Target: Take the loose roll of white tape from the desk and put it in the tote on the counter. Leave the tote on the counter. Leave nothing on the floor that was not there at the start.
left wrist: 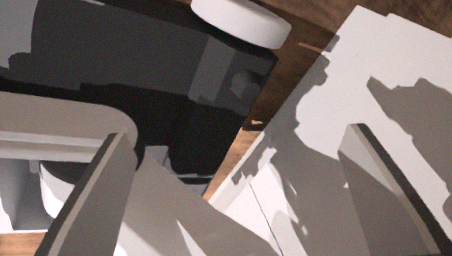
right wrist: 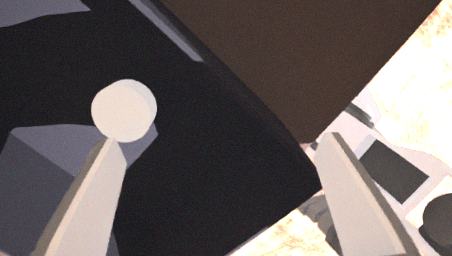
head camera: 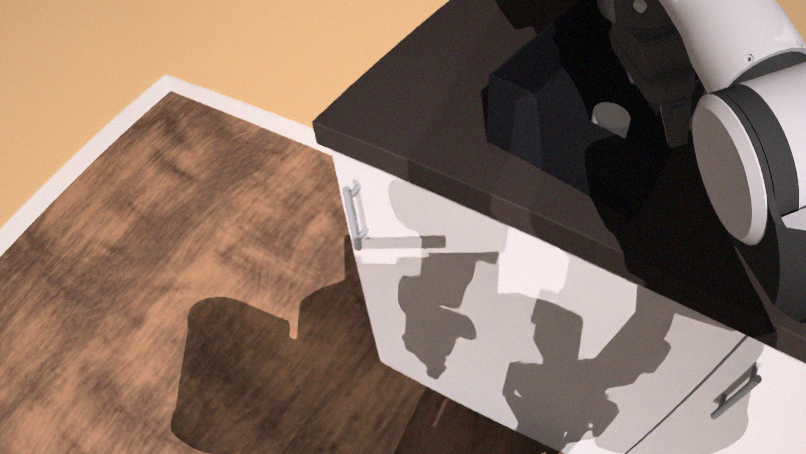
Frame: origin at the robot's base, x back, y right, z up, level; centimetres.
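Seen in the pictures: left gripper, fingertip midpoint: (left wrist: 235, 142); right gripper, fingertip midpoint: (right wrist: 221, 148) (head camera: 656, 109).
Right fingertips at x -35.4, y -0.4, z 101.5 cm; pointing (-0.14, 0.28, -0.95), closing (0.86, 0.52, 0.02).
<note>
Pixels of each thing's top centre, then the offset from my right fingertips to it. Level surfaces: height alone.
- white tape roll, top centre: (right wrist: 120, 115) (head camera: 611, 114) dx -6.3, dy -4.9, dz -7.7 cm
- dark blue tote, top centre: (right wrist: 10, 141) (head camera: 622, 52) dx -9.9, dy -5.3, dz -0.4 cm
- dark counter, surface height: dz -10.4 cm
- Wooden floor, surface height: dz -101.4 cm
The white tape roll (head camera: 610, 117) (right wrist: 124, 110) is within the dark blue tote (head camera: 512, 115) (right wrist: 37, 187), apart from the fingers. Whether it touches the tote's bottom is hard to tell in the shadow. The tote stands on the dark counter (head camera: 394, 112) (right wrist: 320, 55). My right gripper (right wrist: 221, 148) is open and empty above the tote; the roll shows beyond one fingertip in the right wrist view. My left gripper (left wrist: 235, 142) is open and empty, beside the white cabinet front below the counter. The desk does not show in these views.
The white cabinet front (head camera: 468, 293) (left wrist: 400, 60) has grey handles (head camera: 351, 217) (head camera: 737, 390) that stick out. My dark base (left wrist: 150, 65) with a white rounded part (left wrist: 242, 22) is close to the cabinet. Wooden floor (head camera: 141, 225) lies at the left in the head view, with large shadows.
</note>
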